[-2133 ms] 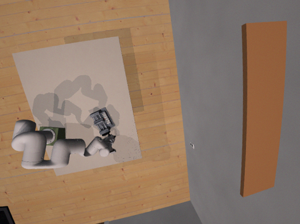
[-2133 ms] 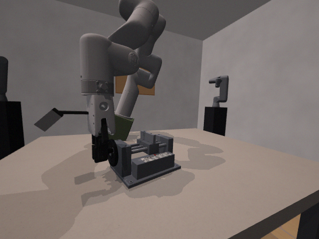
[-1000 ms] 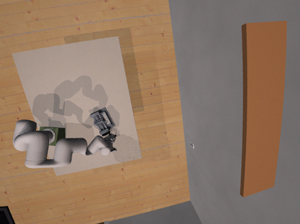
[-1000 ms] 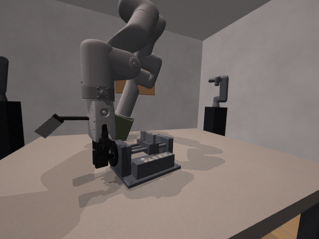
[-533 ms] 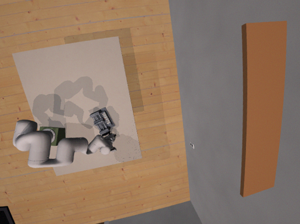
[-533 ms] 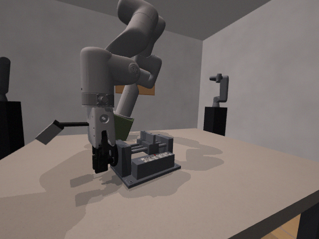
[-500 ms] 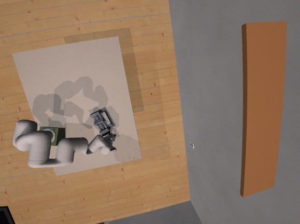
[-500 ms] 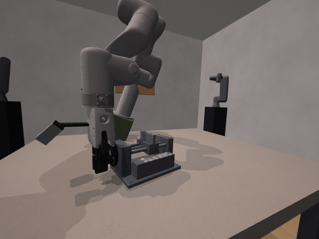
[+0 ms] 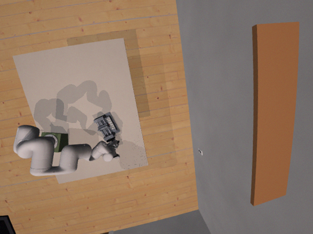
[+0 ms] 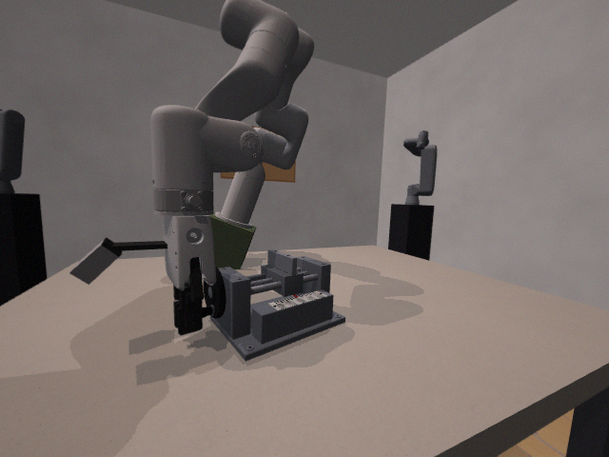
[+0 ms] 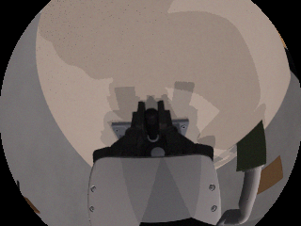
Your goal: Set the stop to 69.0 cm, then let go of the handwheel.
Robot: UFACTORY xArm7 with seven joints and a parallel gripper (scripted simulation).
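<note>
The sliding stop block is 5 cm behind my hand, 16 cm to the left of it and 4 cm above it.
</note>
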